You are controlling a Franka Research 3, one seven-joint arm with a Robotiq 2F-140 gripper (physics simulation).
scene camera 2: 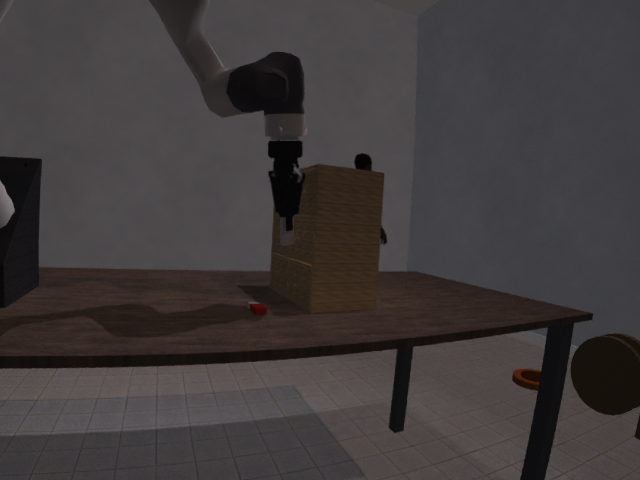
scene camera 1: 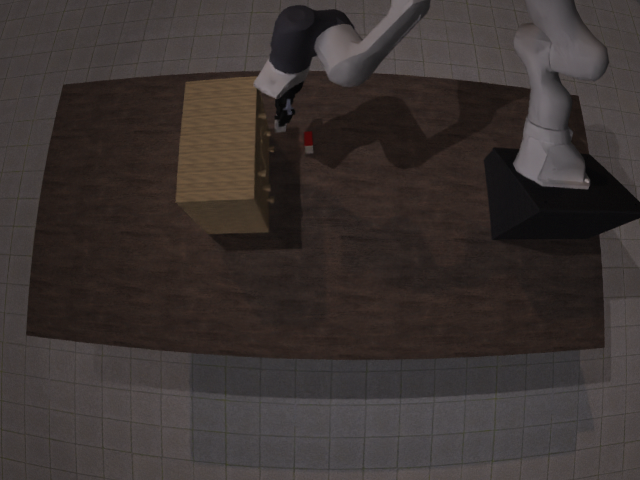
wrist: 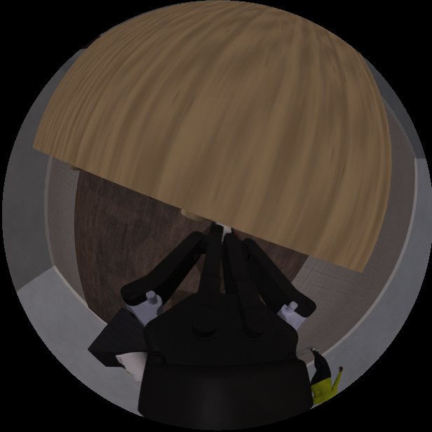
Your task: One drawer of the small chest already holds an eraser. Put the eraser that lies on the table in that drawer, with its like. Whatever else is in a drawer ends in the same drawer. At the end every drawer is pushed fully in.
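The eraser (scene camera 1: pixel 308 142) (scene camera 2: pixel 258 308), red with a white end, lies flat on the table in front of the chest. The small wooden chest (scene camera 1: pixel 217 144) (scene camera 2: pixel 346 237) (wrist: pixel 225 125) stands upright, with knobs on its drawer front. My gripper (scene camera 1: pixel 279 126) (scene camera 2: pixel 286 237) (wrist: pixel 220 217) is shut with nothing between its fingers. It points down, high above the table, close to the upper part of the drawer front. A knob (wrist: pixel 192 215) shows beside the fingertips in the wrist view. The drawers' insides are hidden, and I cannot tell whether every drawer is fully in.
The table (scene camera 1: pixel 330 289) (scene camera 2: pixel 170 330) carries the chest and the arm's black base (scene camera 1: pixel 563 222) (scene camera 2: pixel 20 227). The chest's wooden surface fills much of the wrist view. A person's head (scene camera 2: pixel 363 161) shows behind the chest. An orange ring (scene camera 2: pixel 521 384) lies on the floor.
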